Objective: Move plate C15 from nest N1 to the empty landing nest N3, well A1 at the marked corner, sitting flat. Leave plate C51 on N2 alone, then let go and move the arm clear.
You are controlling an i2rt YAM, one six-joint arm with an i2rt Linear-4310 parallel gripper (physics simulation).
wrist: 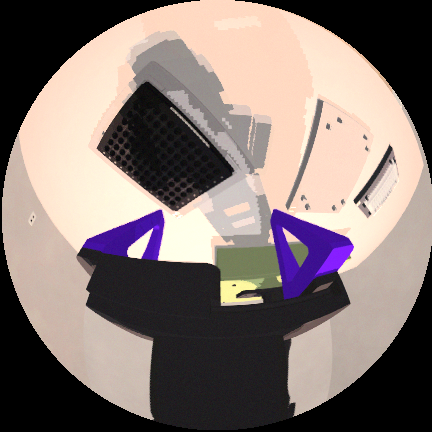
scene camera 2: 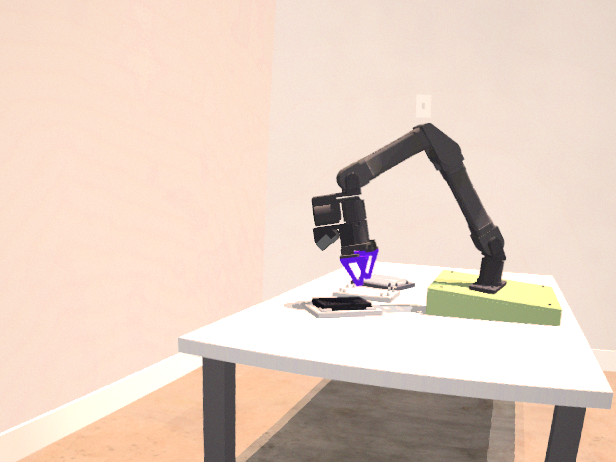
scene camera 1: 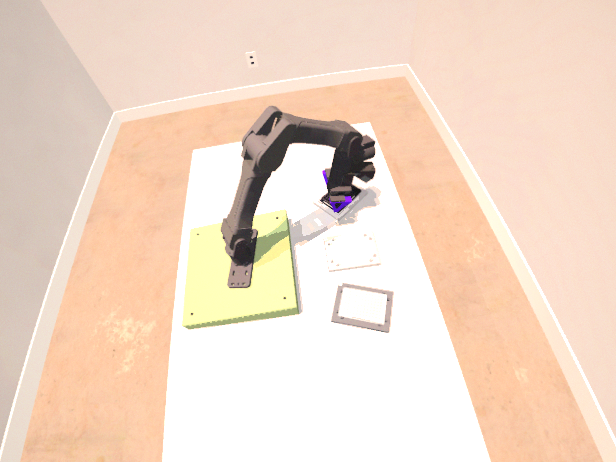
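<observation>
My gripper [scene camera 1: 333, 200] [scene camera 2: 363, 281] [wrist: 217, 214] is open, its two purple fingers wide apart and empty, pointing down a little above table height near the black plate. The black well plate [scene camera 1: 327, 201] [scene camera 2: 342, 303] [wrist: 165, 150] sits on a light nest [scene camera 2: 350, 313] [wrist: 156, 72], partly hidden by a finger in scene camera 1 and up and left of the fingers in the wrist view. The empty white nest [scene camera 1: 352, 252] [scene camera 2: 367, 294] [wrist: 330, 165] with small pins is in the middle. A white plate [scene camera 1: 363, 305] [scene camera 2: 387, 281] sits on the dark grey nest [scene camera 1: 337, 310] [scene camera 2: 407, 286]. Labels and corner marks are unreadable.
The arm stands on a yellow-green base block [scene camera 1: 270, 280] [scene camera 2: 490, 310] [wrist: 245, 260], beside the nests on the white table [scene camera 1: 300, 390] [scene camera 2: 400, 345]. The arm's shadow falls across the table by the black plate's nest. Walls stand beyond the table.
</observation>
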